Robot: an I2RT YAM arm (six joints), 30 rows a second.
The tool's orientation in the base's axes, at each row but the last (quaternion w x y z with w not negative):
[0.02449, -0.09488, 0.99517, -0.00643]
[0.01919, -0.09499, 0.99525, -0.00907]
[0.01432, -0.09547, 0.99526, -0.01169]
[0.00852, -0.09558, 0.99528, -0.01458]
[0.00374, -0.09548, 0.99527, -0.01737]
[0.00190, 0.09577, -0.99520, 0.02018]
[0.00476, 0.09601, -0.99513, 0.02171]
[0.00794, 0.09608, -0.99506, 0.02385]
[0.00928, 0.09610, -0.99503, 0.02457]
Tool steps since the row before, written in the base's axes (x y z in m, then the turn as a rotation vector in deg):
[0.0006, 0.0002, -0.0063, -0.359, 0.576, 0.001]
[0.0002, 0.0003, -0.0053, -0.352, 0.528, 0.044]
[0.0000, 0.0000, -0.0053, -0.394, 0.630, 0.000]
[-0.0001, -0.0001, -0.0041, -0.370, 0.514, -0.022]
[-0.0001, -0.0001, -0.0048, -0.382, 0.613, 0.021]
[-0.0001, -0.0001, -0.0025, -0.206, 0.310, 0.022]
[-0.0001, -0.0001, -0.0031, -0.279, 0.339, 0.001]
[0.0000, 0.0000, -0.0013, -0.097, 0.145, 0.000]
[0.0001, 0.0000, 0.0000, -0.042, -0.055, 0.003]
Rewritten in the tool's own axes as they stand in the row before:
[-0.0003, 0.0002, 0.0063, 0.243, 0.633, -0.024]
[-0.0001, 0.0004, 0.0053, 0.244, 0.584, -0.066]
[0.0001, 0.0001, 0.0053, 0.267, 0.693, -0.025]
[0.0002, 0.0000, 0.0041, 0.266, 0.575, 0.001]
[0.0001, 0.0001, 0.0048, 0.258, 0.673, -0.046]
[0.0001, 0.0000, 0.0025, 0.143, 0.342, -0.035]
[0.0001, 0.0001, 0.0031, 0.209, 0.386, -0.014]
[0.0000, 0.0001, 0.0013, 0.068, 0.161, -0.006]
[-0.0001, 0.0000, 0.0000, 0.052, -0.046, 0.000]

